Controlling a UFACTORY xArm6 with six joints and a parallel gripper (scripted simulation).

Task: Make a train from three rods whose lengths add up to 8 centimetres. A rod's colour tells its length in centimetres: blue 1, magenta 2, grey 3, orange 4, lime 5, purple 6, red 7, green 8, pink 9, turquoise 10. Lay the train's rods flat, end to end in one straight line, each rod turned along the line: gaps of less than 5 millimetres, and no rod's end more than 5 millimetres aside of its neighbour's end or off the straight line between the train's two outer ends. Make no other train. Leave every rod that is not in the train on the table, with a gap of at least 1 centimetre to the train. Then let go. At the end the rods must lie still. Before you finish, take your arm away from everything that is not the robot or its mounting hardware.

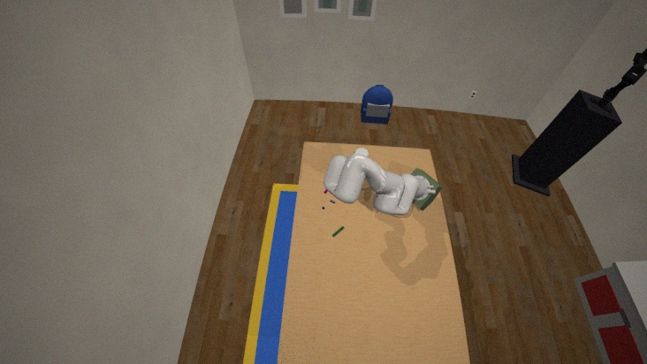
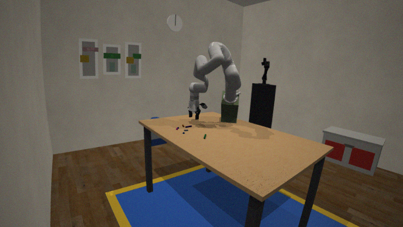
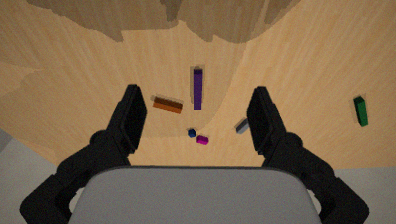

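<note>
Now: hand 150 mm short of the magenta rod, 70 mm to the right of it and 70 mm above it. Round my hand: orange rod 90 mm ahead, 10 mm to the right, 70 mm below; grey rod 90 mm ahead, 120 mm to the left, 70 mm below; purple rod 50 mm ahead, 20 mm to the left, 70 mm below.
</note>
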